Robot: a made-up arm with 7 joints.
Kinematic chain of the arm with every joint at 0, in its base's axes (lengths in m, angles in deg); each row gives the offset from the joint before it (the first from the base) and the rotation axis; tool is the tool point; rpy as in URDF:
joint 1: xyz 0 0 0.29 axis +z
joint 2: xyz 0 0 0 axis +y
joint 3: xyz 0 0 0.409 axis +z
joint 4: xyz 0.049 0 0 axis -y
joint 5: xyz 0.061 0 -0.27 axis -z
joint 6: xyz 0 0 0 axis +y
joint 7: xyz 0.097 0 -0.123 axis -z
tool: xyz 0 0 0 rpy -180 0 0
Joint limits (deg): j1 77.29..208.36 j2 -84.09..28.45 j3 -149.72..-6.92 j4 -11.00..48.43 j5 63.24..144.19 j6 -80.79..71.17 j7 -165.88..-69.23
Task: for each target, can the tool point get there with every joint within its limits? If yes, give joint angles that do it. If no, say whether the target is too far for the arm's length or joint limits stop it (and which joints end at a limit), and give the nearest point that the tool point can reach.
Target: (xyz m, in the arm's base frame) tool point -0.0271 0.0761 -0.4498
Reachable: no: joint limits stop it (at a limit: joint 1, joint 2, joint 3) | nearest point 0.1169 0.2009 -0.0579 | short by 0.436 m
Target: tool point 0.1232 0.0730 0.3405
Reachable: yes | joints 172.84 -9.81 -85.12 9.29 128.21 -25.06 -154.68
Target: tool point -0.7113 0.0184 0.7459
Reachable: no: joint limits stop it (at a limit: joint 4, joint 5, joint 6) | nearest point -0.4207 0.0109 0.5596 | short by 0.345 m
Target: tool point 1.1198 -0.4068 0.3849
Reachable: no: too far | nearest point 0.4683 -0.1701 0.3297 | short by 0.695 m
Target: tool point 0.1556 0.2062 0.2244
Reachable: yes | joints 185.84 -41.09 -112.17 25.52 111.00 -0.32 -100.90
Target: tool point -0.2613 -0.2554 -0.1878
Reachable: no: joint limits stop it (at a limit: joint 1, joint 2, joint 3, joint 4) | nearest point -0.0460 -0.2996 -0.0252 | short by 0.273 m
